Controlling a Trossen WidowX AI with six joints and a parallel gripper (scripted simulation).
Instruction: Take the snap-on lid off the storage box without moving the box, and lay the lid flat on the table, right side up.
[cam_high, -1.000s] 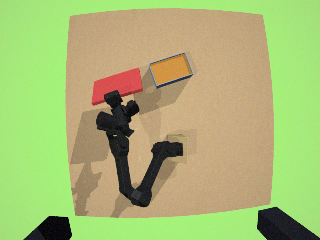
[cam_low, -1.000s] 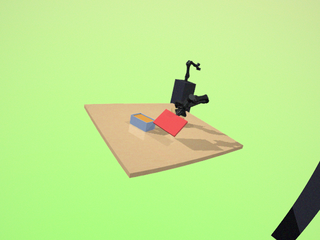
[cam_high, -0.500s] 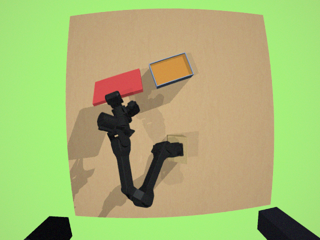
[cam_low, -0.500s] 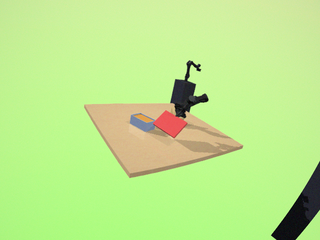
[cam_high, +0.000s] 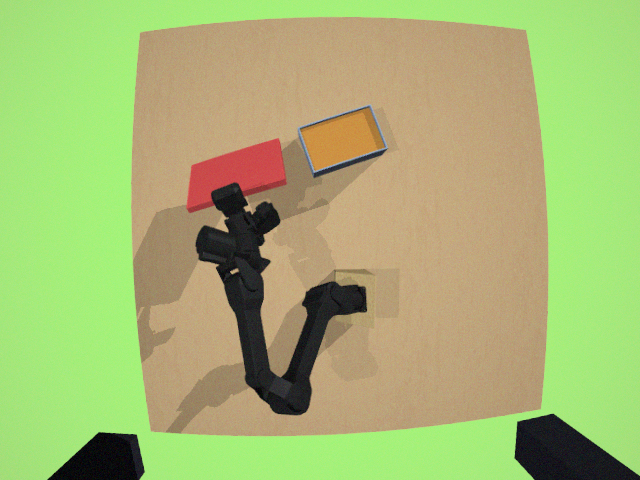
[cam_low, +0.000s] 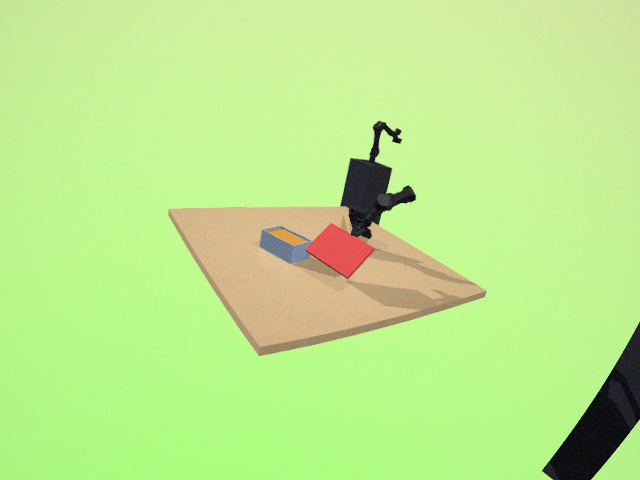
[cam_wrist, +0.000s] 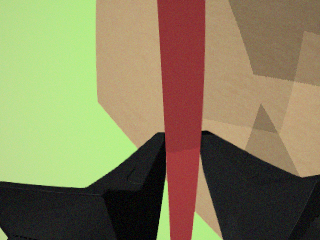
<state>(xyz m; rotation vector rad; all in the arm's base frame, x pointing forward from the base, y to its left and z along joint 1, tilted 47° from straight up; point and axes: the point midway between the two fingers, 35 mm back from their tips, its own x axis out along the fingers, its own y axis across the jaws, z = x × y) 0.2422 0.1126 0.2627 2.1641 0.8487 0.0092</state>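
Now: the lid 60 mm ahead of my gripper tip, 10 mm to the left of it and 50 mm below it. From my gripper tip the other things lie so: storage box (150 mm ahead, 270 mm to the right, 140 mm below).
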